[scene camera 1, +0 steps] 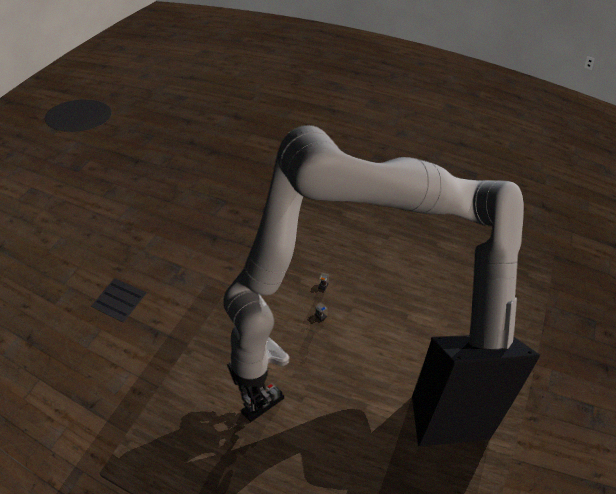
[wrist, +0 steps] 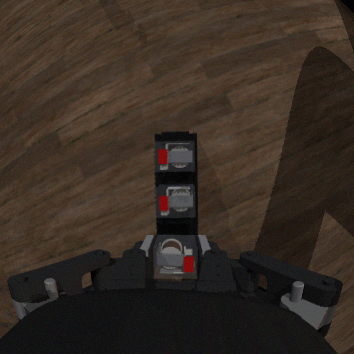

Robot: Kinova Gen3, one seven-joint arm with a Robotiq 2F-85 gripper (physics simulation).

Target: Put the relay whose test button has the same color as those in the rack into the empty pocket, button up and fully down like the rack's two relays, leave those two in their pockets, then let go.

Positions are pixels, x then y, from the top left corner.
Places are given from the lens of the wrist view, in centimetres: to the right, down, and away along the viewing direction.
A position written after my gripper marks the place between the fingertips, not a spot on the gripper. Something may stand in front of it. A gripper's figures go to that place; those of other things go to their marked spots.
my gripper (wrist: 175, 247): 0, 5, 16
red-button relay (wrist: 174, 255): 0, 5, 13
